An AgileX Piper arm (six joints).
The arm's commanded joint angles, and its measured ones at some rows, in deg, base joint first. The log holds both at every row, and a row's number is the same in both.
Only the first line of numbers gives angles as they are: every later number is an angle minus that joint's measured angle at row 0.
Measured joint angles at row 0:
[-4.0, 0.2, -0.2, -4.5, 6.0, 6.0]
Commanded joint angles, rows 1 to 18:
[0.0, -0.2, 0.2, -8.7, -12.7, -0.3]
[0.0, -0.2, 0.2, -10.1, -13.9, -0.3]
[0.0, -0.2, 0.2, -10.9, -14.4, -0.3]
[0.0, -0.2, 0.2, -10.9, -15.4, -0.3]
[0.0, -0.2, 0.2, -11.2, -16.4, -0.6]
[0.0, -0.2, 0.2, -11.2, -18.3, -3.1]
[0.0, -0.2, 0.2, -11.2, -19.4, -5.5]
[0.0, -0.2, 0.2, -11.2, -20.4, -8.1]
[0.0, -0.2, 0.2, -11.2, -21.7, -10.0]
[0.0, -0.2, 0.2, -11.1, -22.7, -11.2]
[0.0, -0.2, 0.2, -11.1, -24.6, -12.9]
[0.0, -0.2, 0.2, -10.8, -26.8, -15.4]
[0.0, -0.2, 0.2, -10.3, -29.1, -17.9]
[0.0, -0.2, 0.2, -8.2, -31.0, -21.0]
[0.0, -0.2, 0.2, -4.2, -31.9, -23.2]
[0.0, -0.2, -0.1, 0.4, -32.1, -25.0]
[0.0, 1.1, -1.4, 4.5, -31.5, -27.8]
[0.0, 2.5, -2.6, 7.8, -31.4, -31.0]
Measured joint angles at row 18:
[0.0, 0.0, 0.0, -4.4, -29.6, -21.3]
